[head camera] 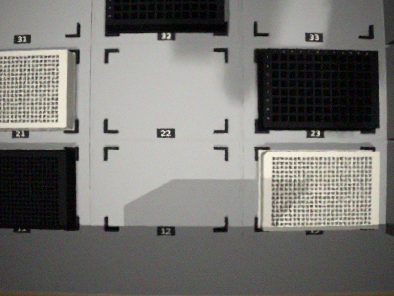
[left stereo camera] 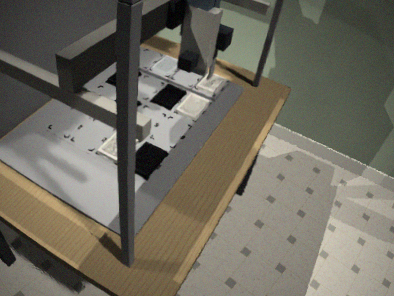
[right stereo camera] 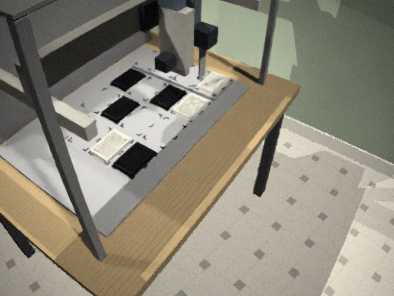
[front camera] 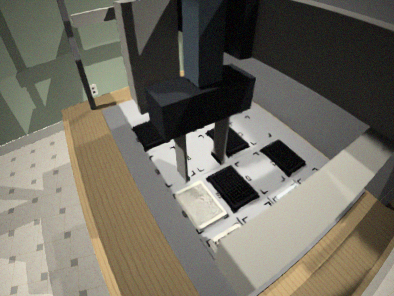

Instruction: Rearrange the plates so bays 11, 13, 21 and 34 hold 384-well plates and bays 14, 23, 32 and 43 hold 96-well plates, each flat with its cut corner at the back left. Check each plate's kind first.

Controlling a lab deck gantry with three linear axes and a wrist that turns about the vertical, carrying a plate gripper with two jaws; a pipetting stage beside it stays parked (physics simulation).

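Frame: origin at the robot's base, x ahead, y left, z up, level; metres.
Seen in the pictures: gripper, between the fingertips: (right stereo camera: 191, 73) (front camera: 201, 166); robot's base, origin of its link: (left stereo camera: 146, 179) (right stereo camera: 131, 178) (front camera: 132, 129).
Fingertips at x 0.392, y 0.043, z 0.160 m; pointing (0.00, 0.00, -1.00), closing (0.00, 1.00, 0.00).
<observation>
Pixels of each thing's top centre, then the offset from my fingertips to it. "pt": a spot on its surface instead.
- black 96-well plate, centre of its top: (head camera: 322, 88) (front camera: 232, 184) (left stereo camera: 169, 94) (right stereo camera: 168, 95) dz -0.146, dx +0.000, dy +0.107 m
- bay 14, a spot on its surface: (left stereo camera: 211, 83) pt dz -0.133, dx +0.155, dy -0.001 m
- bay 34, a spot on its surface: (left stereo camera: 166, 65) pt dz -0.133, dx +0.153, dy +0.212 m
My gripper (front camera: 202, 168) is open, with nothing between its jaws, raised over the front right bays; the head view does not show it. In the head view, fine-welled 384-well plates are a black one (head camera: 31, 190) in bay 11, a white one (head camera: 31, 89) in bay 21 and a white one (head camera: 320, 190) in bay 13, its cut corner at back left. A black 96-well plate (head camera: 320, 90) lies in bay 23, another black plate (head camera: 166, 10) in bay 32. A black plate (front camera: 283, 156) (right stereo camera: 128, 79) lies in bay 43. White plates are in bay 14 (left stereo camera: 211, 83) and bay 34 (left stereo camera: 166, 65), wells unreadable.
Bays 12 and 22 hold no plate. The parked pipetting stage's pale column (right stereo camera: 176, 42) stands at the far right of the deck. A pale beam (front camera: 300, 210) hides part of the right-hand bays in the front view. Grey posts (left stereo camera: 127, 150) rise at the table corners.
</observation>
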